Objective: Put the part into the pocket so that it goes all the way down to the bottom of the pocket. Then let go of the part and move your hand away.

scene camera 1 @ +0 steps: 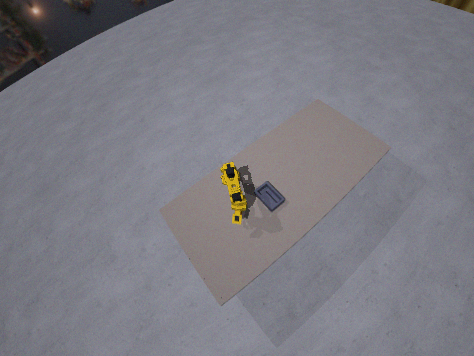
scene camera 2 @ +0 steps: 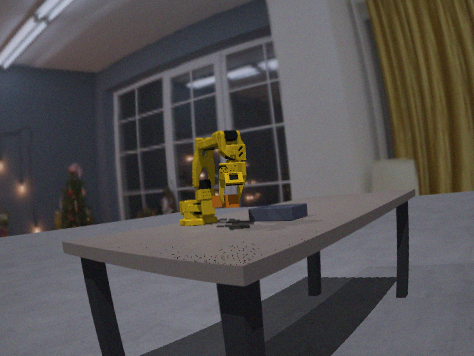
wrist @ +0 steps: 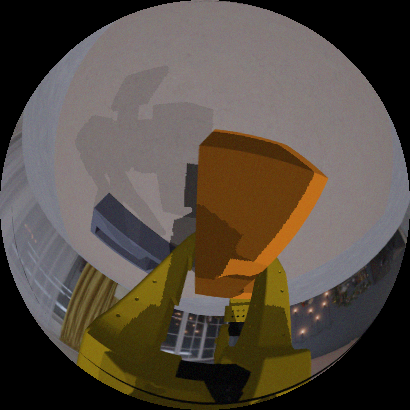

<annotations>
my gripper: touches an orange L-shaped part
</annotations>
